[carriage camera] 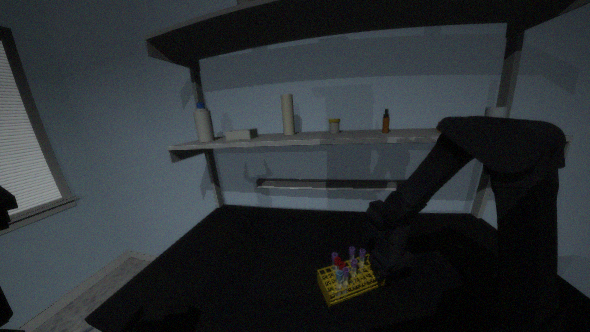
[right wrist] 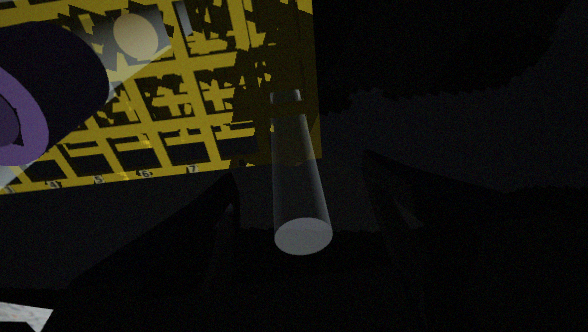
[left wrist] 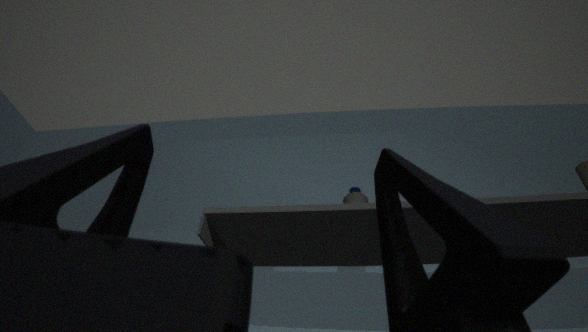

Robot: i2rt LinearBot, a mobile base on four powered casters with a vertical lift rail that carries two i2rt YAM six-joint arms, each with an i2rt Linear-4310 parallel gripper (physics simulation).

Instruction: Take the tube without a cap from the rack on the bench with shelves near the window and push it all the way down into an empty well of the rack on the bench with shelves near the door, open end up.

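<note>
The yellow rack (carriage camera: 329, 301) (right wrist: 212, 61) stands on the dark bench. The tube without a cap (right wrist: 300, 187) is clear and upright in the well at the rack's right end in the right wrist view; I cannot make it out in the carriage view. My right gripper (carriage camera: 387, 277) (right wrist: 298, 172) is partly open, pointing down, its fingers on either side of this tube without gripping it. My left gripper (left wrist: 266, 148) is wide open and empty, raised and facing the wall and shelf. The rack near the door does not show.
Tubes with purple (carriage camera: 352, 250) (right wrist: 36, 117), red (carriage camera: 340, 263) and light blue (carriage camera: 340, 274) caps stand in the same rack. Above the bench, a shelf (carriage camera: 310, 142) bears a white bottle (carriage camera: 203, 125), a tall cylinder (carriage camera: 287, 115) and a brown bottle (carriage camera: 386, 122). A window (carriage camera: 25, 145) is at the left.
</note>
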